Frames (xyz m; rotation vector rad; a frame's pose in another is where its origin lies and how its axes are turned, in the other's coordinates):
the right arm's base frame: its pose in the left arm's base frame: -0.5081 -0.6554 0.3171 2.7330 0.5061 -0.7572
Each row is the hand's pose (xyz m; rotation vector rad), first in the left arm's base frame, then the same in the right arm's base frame.
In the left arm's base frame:
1: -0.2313 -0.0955 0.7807 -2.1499 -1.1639 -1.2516
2: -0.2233 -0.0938 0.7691 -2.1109 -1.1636 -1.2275
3: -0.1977 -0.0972 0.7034 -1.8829 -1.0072 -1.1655
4: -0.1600 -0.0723 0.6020 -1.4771 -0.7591 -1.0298
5: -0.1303 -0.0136 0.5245 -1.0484 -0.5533 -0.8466
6: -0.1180 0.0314 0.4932 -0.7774 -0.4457 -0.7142
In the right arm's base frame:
1: 0.1196 -0.3262 -0.6959 0.2231 1.6082 -0.5679
2: 0.1327 -0.3263 -0.6904 0.2644 1.6101 -0.5942
3: 0.1876 -0.3232 -0.6461 0.5623 1.6837 -0.6309
4: 0.2787 -0.3465 -0.5871 1.1027 1.7571 -0.6963
5: 0.3593 -0.3998 -0.5556 1.6777 1.7325 -0.7938
6: 0.3976 -0.4405 -0.5502 2.0412 1.6552 -0.8716

